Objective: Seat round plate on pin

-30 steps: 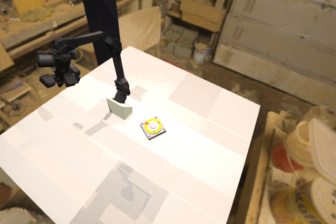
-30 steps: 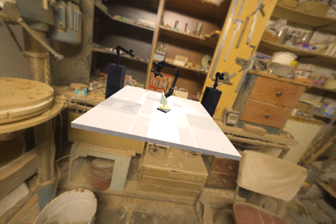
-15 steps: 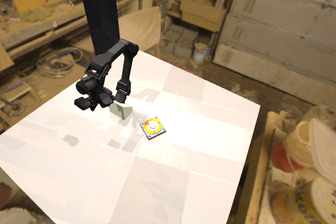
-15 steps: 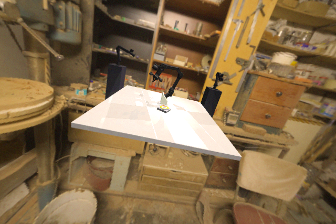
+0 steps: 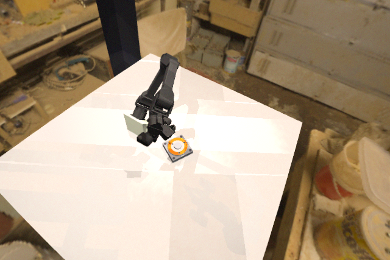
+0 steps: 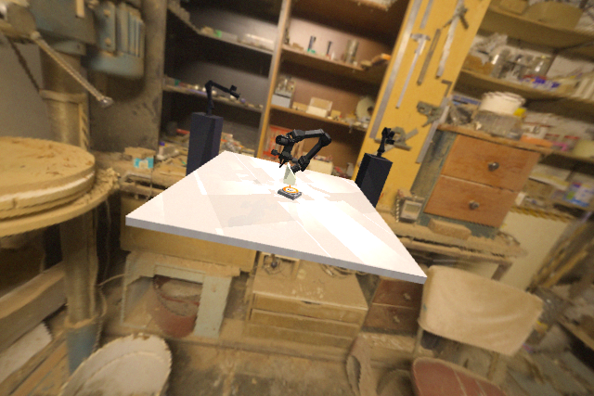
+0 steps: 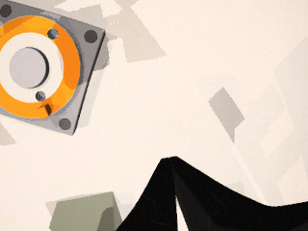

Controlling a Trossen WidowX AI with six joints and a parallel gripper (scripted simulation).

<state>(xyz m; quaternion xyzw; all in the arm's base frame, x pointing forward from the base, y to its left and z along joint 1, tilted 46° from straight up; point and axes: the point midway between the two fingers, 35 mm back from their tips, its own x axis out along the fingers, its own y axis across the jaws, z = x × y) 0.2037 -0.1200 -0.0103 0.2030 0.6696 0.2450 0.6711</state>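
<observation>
Right now the square grey base is 60 mm ahead of my gripper tip, 110 mm to the left of it and 120 mm below it.
</observation>
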